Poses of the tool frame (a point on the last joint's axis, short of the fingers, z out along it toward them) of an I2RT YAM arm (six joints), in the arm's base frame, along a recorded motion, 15 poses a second.
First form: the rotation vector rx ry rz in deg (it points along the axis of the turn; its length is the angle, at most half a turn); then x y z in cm.
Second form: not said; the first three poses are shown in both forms.
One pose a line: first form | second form
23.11 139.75 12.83 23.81 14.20 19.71 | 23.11 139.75 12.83 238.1 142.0 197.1
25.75 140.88 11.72 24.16 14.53 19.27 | 25.75 140.88 11.72 241.6 145.3 192.7
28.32 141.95 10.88 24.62 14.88 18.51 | 28.32 141.95 10.88 246.2 148.8 185.1
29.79 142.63 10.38 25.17 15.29 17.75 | 29.79 142.63 10.38 251.7 152.9 177.5
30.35 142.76 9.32 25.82 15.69 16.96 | 30.35 142.76 9.32 258.2 156.9 169.6
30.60 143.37 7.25 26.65 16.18 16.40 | 30.60 143.37 7.25 266.5 161.8 164.0
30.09 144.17 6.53 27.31 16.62 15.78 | 30.09 144.17 6.53 273.1 166.2 157.8
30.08 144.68 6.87 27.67 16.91 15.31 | 30.08 144.68 6.87 276.7 169.1 153.1
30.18 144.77 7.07 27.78 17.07 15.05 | 30.18 144.77 7.07 277.8 170.7 150.5
